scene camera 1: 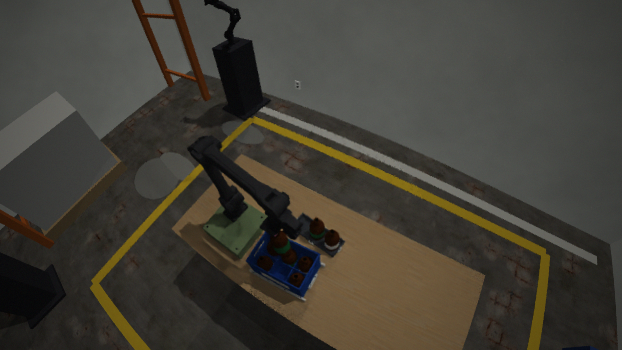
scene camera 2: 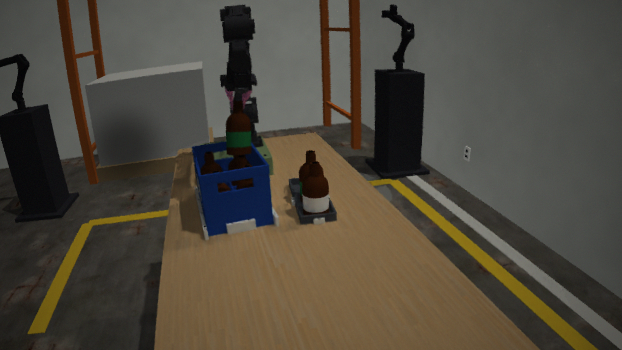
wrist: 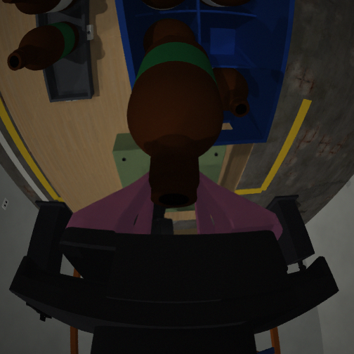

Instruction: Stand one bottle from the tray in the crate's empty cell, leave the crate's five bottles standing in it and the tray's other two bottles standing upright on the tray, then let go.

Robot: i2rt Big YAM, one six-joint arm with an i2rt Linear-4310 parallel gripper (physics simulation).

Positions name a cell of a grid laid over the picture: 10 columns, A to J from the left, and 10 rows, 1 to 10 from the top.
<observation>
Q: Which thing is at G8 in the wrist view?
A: My gripper.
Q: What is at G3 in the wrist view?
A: A white-labelled bottle.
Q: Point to a green-labelled bottle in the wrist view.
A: At B2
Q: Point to a green-labelled bottle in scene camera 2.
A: D4
</observation>
